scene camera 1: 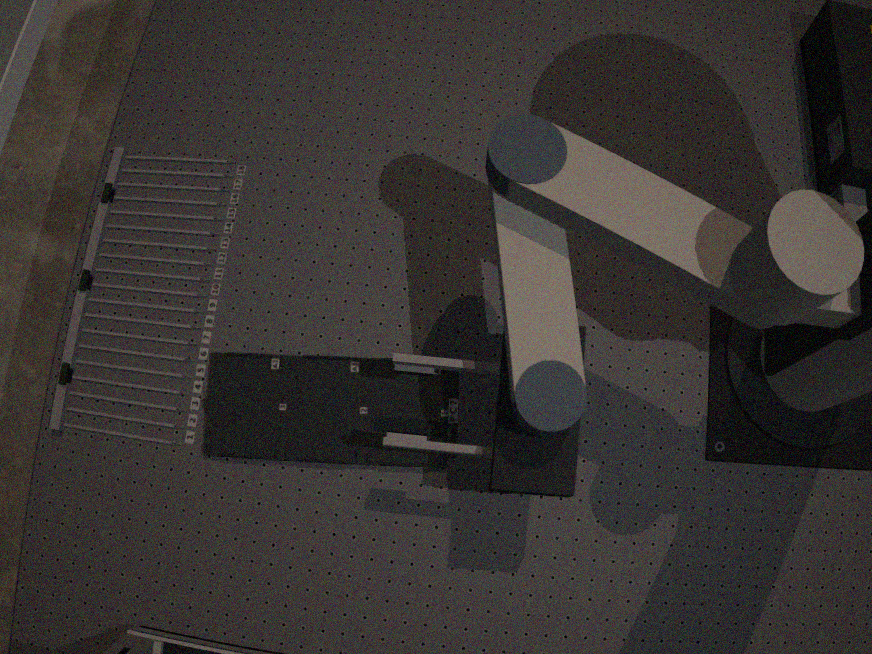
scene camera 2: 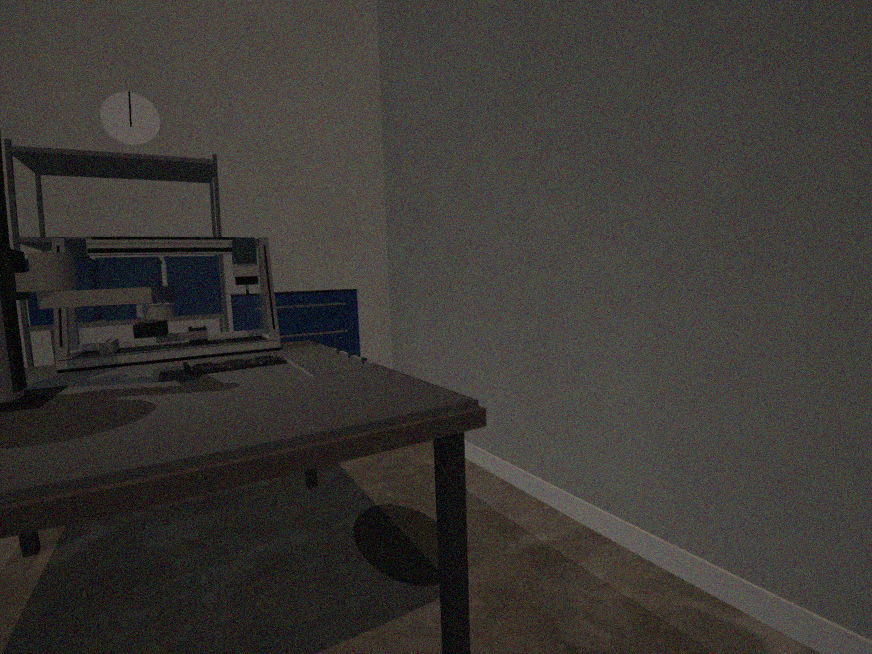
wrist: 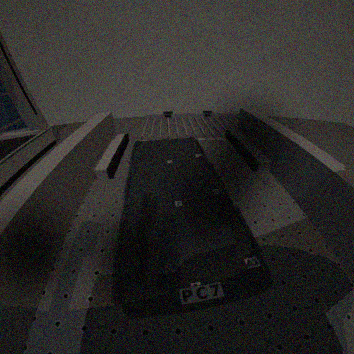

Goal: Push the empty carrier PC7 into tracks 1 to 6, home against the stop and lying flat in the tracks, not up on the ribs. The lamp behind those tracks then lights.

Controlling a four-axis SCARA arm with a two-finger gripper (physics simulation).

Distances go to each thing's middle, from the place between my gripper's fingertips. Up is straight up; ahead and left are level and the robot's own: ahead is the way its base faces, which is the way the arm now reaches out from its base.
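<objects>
Measured from my hand, the carrier PC7 [scene camera 1: 325, 409] is 110 mm below and 80 mm ahead.
</objects>
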